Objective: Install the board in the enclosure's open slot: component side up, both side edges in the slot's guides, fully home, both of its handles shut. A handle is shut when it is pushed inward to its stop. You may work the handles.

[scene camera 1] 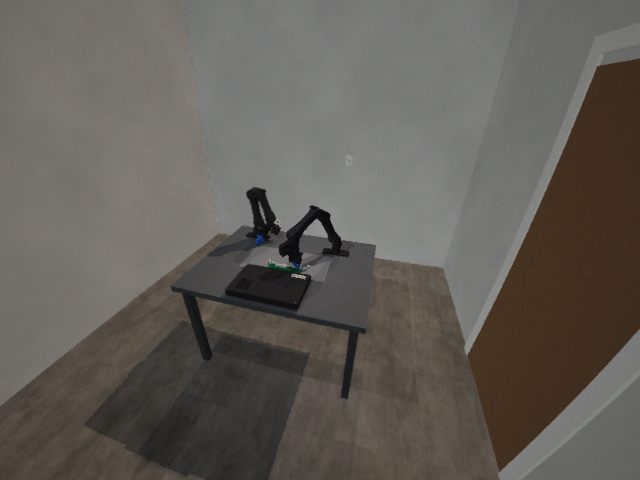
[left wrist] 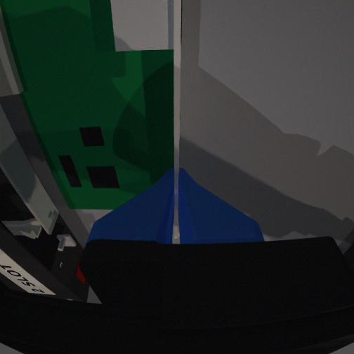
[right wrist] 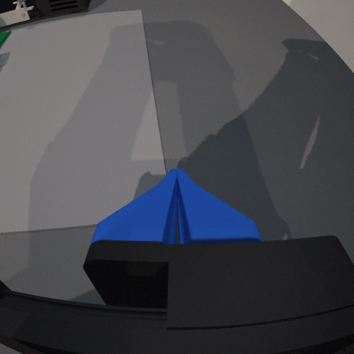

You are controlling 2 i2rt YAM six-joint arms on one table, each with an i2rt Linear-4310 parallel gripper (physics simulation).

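Places are measured from the left arm's base along level axes (x ahead, y left, z up), in centimetres.
Where they show: left gripper, fingertip midpoint: (scene camera 1: pixel 297 268); right gripper, fingertip midpoint: (scene camera 1: pixel 256 244); left arm's base at its link origin: (scene camera 1: pixel 335 252).
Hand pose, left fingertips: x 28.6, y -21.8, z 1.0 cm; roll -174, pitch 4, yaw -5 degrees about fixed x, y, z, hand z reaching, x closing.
Observation:
Each offset is from my left fingertips to the top centre of the thing. "spot": to the spot under its first point.
The green board (left wrist: pixel 95 116) lies component side up, its black chips showing, with one end at the black enclosure {dy -10.8, dx +22.0, dz +4.0 cm} (scene camera 1: pixel 270 284). In the scene view only a strip of the board {spot: dy -12.7, dx +0.9, dz +1.0 cm} (scene camera 1: pixel 279 265) shows behind the enclosure. A thin pale strip along the board's edge (left wrist: pixel 176 116) runs up from my left gripper's tips. My left gripper (left wrist: pixel 178 170) is shut and empty, its blue fingertips at the board's edge, close to the enclosure's front with a slot label (left wrist: pixel 21 277). My right gripper (right wrist: pixel 179 171) (scene camera 1: pixel 260 237) is shut and empty, low over the mat's edge, far from the board.
A light grey mat (right wrist: pixel 70 116) covers the table's middle under the board. The enclosure sits at the table's front edge. The left arm's base (scene camera 1: pixel 336 251) stands at the back right of the table, the right arm's base at the back left.

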